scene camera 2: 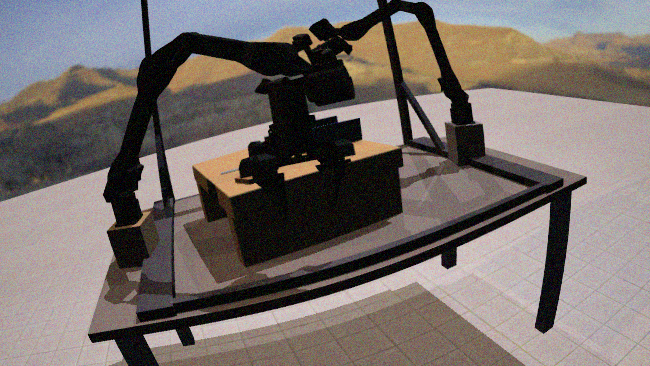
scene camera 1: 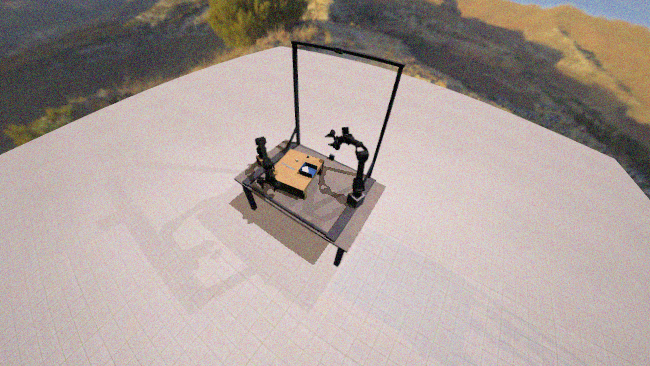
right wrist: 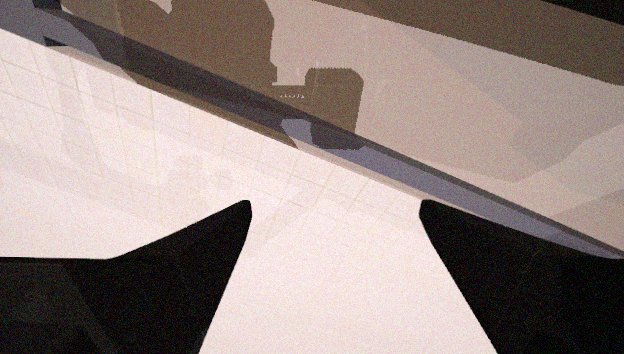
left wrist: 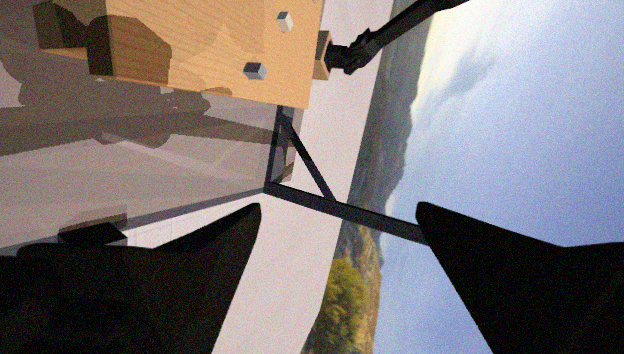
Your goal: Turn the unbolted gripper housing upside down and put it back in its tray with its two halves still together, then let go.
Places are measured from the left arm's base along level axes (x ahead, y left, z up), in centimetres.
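Where they show: left gripper, fingertip midpoint: (scene camera 1: pixel 326 140) (left wrist: pixel 338 209); right gripper, fingertip midpoint: (scene camera 2: pixel 309 213) (scene camera 1: pixel 268 190) (right wrist: pixel 335 207); left arm's base, origin of the base link: (scene camera 2: pixel 463 122) (scene camera 1: pixel 356 194); right arm's base, origin of the base link: (scene camera 2: pixel 129 221) (left wrist: pixel 328 57).
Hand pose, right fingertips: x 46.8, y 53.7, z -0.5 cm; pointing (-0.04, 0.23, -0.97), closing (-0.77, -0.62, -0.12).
Things, the pixels of their top centre, and the offset from my right fingertips. "pt": a spot on its surface instead.
- tray, middle of its top: (scene camera 2: pixel 325 121) (scene camera 1: pixel 308 167) dx -5.4, dy -36.1, dz +8.4 cm
- small pale piece, middle of its top: (scene camera 1: pixel 305 169) dx -4.1, dy -33.8, dz +6.9 cm
- wooden box, middle of its top: (scene camera 2: pixel 280 155) (scene camera 1: pixel 296 167) dx +5.6, dy -30.9, dz +3.2 cm
- thin rod, surface spot: (scene camera 2: pixel 230 172) pt dx +16.0, dy -23.1, dz +3.3 cm
The tray (scene camera 1: pixel 314 172) (scene camera 2: pixel 352 129) has dark walls and a blue floor and sits on the wooden box's top. A small pale piece (scene camera 1: pixel 305 169) lies in it; it is too small to tell whether it is the housing or which way up it is. The left wrist view does not show the tray. My left gripper (scene camera 1: pixel 329 139) (left wrist: pixel 338 209) is open and empty, raised in the air beyond the box's right side in scene camera 1. My right gripper (scene camera 1: pixel 267 186) (scene camera 2: pixel 309 187) (right wrist: pixel 335 207) is open and empty, pointing down beside the box's near long side in scene camera 2, and partly hides the tray there.
The wooden box (scene camera 1: pixel 288 176) (scene camera 2: pixel 320 220) (left wrist: pixel 210 50) stands on the table. Two small grey blocks, one (left wrist: pixel 254 71) near the box's corner and another (left wrist: pixel 284 21) farther along, stand on its top. A thin rod (scene camera 2: pixel 230 172) lies there. A black upright frame (scene camera 1: pixel 296 95) (scene camera 2: pixel 395 75) rises from the table.
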